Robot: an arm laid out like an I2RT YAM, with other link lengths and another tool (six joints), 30 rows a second.
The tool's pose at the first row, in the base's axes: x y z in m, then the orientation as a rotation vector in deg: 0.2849 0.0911 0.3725 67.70 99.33 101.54
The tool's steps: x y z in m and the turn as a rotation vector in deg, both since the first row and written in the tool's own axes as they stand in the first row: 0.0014 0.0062 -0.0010 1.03 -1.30 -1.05; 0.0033 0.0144 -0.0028 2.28 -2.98 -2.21; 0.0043 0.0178 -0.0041 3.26 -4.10 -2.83; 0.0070 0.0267 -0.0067 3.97 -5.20 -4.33; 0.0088 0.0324 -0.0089 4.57 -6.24 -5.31; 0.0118 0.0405 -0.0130 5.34 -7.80 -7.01; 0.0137 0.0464 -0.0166 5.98 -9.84 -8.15; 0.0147 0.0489 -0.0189 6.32 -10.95 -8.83; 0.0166 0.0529 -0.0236 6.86 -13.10 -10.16; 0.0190 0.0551 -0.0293 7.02 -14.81 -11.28
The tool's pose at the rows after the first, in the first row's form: 0.2850 0.0906 0.3789 67.89 100.01 99.10; 0.2848 0.0897 0.3875 68.28 100.70 96.10; 0.2841 0.0891 0.3911 68.74 101.24 94.09; 0.2830 0.0882 0.4007 68.14 101.73 91.79; 0.2819 0.0873 0.4069 68.00 101.98 89.91; 0.2792 0.0858 0.4160 67.48 102.24 87.07; 0.2769 0.0841 0.4225 67.78 101.92 84.22; 0.2753 0.0831 0.4255 67.87 101.73 82.65; 0.2716 0.0810 0.4304 67.97 101.24 79.70; 0.2664 0.0790 0.4339 67.86 100.57 77.52
